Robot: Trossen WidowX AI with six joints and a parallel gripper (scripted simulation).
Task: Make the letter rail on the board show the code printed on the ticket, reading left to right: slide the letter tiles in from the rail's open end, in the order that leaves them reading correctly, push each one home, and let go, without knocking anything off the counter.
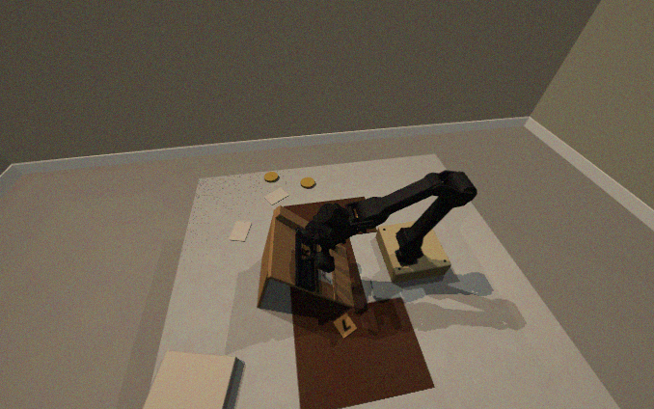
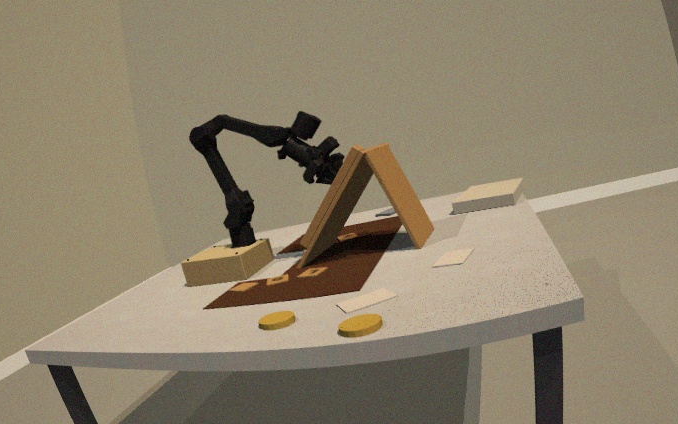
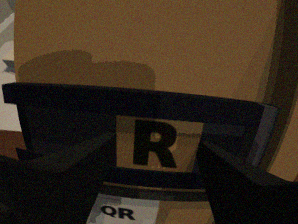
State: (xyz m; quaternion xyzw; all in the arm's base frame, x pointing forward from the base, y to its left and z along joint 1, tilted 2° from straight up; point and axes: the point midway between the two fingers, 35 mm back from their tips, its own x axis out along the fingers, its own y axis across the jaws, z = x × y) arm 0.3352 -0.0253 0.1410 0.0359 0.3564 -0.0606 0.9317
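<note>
The white ticket lies 60 mm behind my gripper tip, 40 mm to the left of it and 70 mm below it. The rest, counted from my gripper tip: flat beige box 380 mm ahead, 330 mm to the left, 160 mm below; then brown mat 160 mm behind, 180 mm below.
</note>
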